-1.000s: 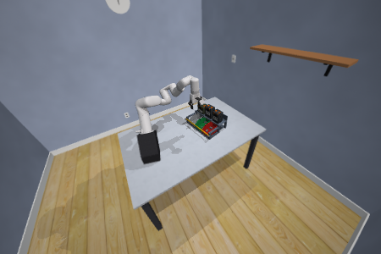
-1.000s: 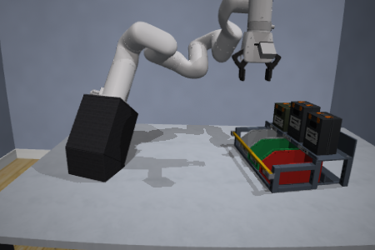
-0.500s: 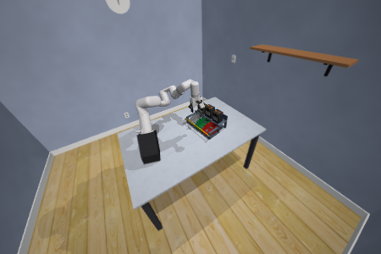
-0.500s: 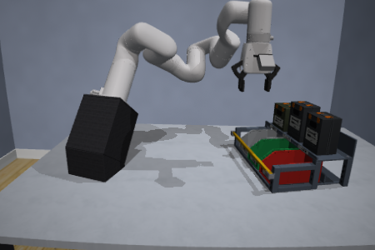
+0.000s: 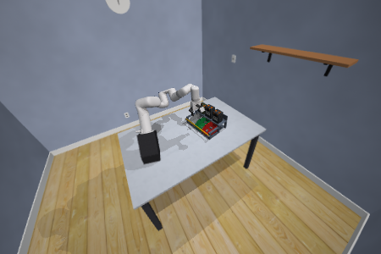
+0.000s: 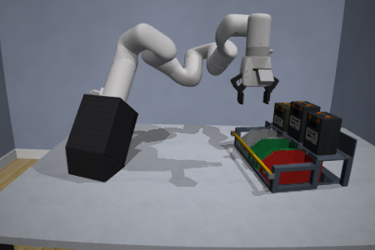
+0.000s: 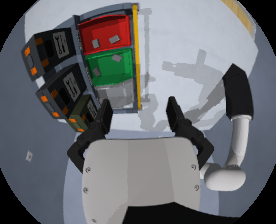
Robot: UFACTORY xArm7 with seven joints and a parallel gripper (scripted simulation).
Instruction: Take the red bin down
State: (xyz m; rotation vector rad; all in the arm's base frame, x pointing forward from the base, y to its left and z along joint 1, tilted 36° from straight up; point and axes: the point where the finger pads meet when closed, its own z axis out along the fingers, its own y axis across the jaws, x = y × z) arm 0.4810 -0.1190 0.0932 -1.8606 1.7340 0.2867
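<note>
Right now the yellow bar is 180 mm below my hand. Round my hand: green bin: 200 mm below, 100 mm ahead, 10 mm to the left; then red open bin: 200 mm below, 120 mm ahead, 100 mm to the right; then grey bin: 200 mm below, 130 mm to the left, 90 mm ahead.
</note>
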